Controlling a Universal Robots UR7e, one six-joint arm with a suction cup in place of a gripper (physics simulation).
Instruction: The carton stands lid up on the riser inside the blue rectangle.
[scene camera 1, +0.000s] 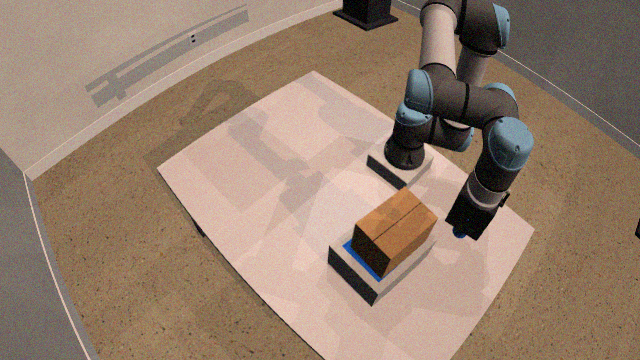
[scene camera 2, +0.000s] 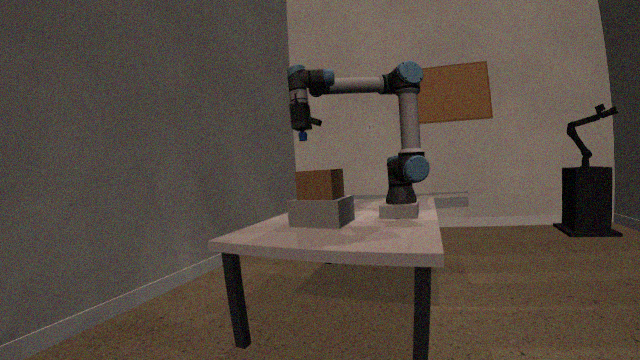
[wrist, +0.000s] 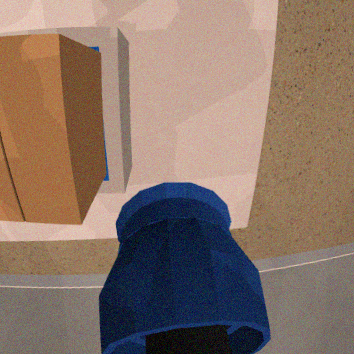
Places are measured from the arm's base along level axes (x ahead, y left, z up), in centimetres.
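Pixels of known places: end effector, tool point: (scene camera 1: 459, 231) (scene camera 2: 303, 140) (wrist: 174, 231); arm's base, origin of the base link: (scene camera 1: 404, 153) (scene camera 2: 401, 202).
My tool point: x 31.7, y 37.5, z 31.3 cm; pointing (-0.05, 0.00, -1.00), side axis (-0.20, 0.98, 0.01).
For each thing: its top centre in the pictures, then the offset to it from my tool point. Level surfaces: height alone.
- brown carton, middle of its top: (scene camera 1: 398, 220) (scene camera 2: 319, 170) dx +1.2, dy -14.9, dz -12.7 cm
- grey riser, middle of its top: (wrist: 53, 120) (scene camera 1: 385, 242) (scene camera 2: 321, 197) dx +1.6, dy -15.9, dz -25.7 cm
- blue rectangle, middle of its top: (wrist: 53, 120) (scene camera 1: 385, 242) dx +1.6, dy -15.9, dz -25.7 cm
- pale table, its level: dz -37.7 cm
The brown carton (scene camera 1: 395, 231) (scene camera 2: 320, 185) (wrist: 37, 125) stands upright on the grey riser (scene camera 1: 350, 275) (scene camera 2: 315, 213) (wrist: 114, 125), its top face with the centre seam facing up. The blue rectangle (scene camera 1: 361, 260) (wrist: 95, 49) on the riser's top shows as thin strips along the carton's foot; the rest is hidden under the carton. My gripper, a blue suction cup (scene camera 1: 459, 232) (scene camera 2: 303, 136) (wrist: 175, 200), is off and holds nothing. It hangs well above the carton's height and apart from it, to the right of the carton in the first scene view.
The riser stands on the pale table (scene camera 1: 225, 175) (scene camera 2: 330, 245) (wrist: 200, 100). The arm's base block (scene camera 1: 417, 172) (scene camera 2: 398, 210) stands behind the riser. A black pedestal (scene camera 2: 586, 200) with a small dark arm stands on the floor beyond. A brown board (scene camera 2: 455, 92) hangs on the wall.
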